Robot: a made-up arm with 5 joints.
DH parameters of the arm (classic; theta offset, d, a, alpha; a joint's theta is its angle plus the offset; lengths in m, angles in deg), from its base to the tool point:
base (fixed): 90 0.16 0 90
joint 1: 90 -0.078 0.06 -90
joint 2: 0 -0.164 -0.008 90
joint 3: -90 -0.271 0.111 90
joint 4: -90 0.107 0.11 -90
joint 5: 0 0.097 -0.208 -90
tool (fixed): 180 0.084 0 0
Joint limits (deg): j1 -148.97..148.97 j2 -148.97..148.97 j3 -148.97..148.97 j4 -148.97..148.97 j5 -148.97..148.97
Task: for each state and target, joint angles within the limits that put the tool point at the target. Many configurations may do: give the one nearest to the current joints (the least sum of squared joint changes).
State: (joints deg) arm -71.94 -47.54 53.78 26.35 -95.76
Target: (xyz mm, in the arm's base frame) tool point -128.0 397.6 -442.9
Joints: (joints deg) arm -108.83 -59.04 37.17 34.22 -125.52
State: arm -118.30 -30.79 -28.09 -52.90 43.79
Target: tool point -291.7 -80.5 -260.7
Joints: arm -118.33 -42.01 -0.01 -23.03 16.07
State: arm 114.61 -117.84 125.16 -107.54 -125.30
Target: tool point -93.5 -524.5 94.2
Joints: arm 127.46 -114.01 123.34 -92.30 -127.72
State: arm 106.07 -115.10 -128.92 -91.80 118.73
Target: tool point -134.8 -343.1 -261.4
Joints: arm 125.27 -75.54 -106.02 -52.63 132.68
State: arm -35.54 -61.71 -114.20 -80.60 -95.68
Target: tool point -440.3 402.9 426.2
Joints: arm -28.49 -47.04 -115.98 -48.88 -109.87
